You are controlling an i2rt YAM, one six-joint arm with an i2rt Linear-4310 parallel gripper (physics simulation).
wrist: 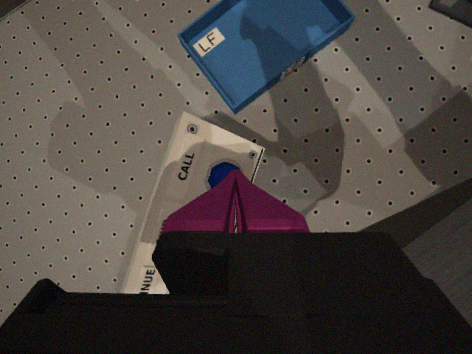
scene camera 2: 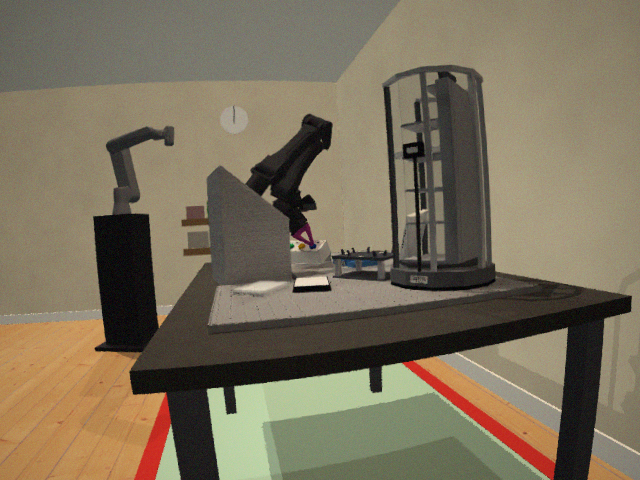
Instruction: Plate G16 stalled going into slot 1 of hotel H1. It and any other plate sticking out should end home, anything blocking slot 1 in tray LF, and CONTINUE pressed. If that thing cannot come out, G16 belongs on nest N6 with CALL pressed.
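Where they show: gripper, fingertip midpoint: [wrist: 235, 177] [scene camera 2: 312, 245]; arm's base, origin of the base link: [scene camera 2: 247, 198].
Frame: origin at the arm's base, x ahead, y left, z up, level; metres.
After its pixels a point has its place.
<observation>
My gripper [scene camera 2: 312, 244] @(x 0.185, y 0.210, z -0.168 m) [wrist: 235, 177] @(x 0.185, y 0.210, z -0.168 m) is shut and empty, its magenta fingertips at the blue button [wrist: 221, 174] @(x 0.189, y 0.220, z -0.166 m) beside the word CALL on the white button box [scene camera 2: 319, 252] @(x 0.209, y 0.189, z -0.193 m) [wrist: 200, 142] @(x 0.214, y 0.229, z -0.161 m). The tips overlap the button's edge in the wrist view; whether they press it I cannot tell. Part of the word CONTINUE shows lower on the box, whose lower part is hidden by my gripper. The blue tray LF [wrist: 240, 70] @(x 0.304, y 0.186, z -0.235 m) lies beyond the box and looks empty in its visible part. A tall round tower with shelves [scene camera 2: 457, 175] @(x 0.519, y -0.379, z 0.002 m) stands at the right; plate G16 and slot 1 cannot be made out.
A dark raised platform with pegs [scene camera 2: 363, 254] @(x 0.337, y -0.122, z -0.177 m) stands left of the tower. A grey angled panel [scene camera 2: 248, 237] @(x 0.028, y -0.140, z -0.115 m) stands at the left of the pegboard [scene camera 2: 310, 310] @(x 0.206, y -0.486, z -0.237 m). A black pad with a white top [scene camera 2: 311, 282] @(x 0.199, y -0.268, z -0.223 m) and a pale flat piece [scene camera 2: 261, 287] @(x 0.086, y -0.301, z -0.224 m) lie near the front.
</observation>
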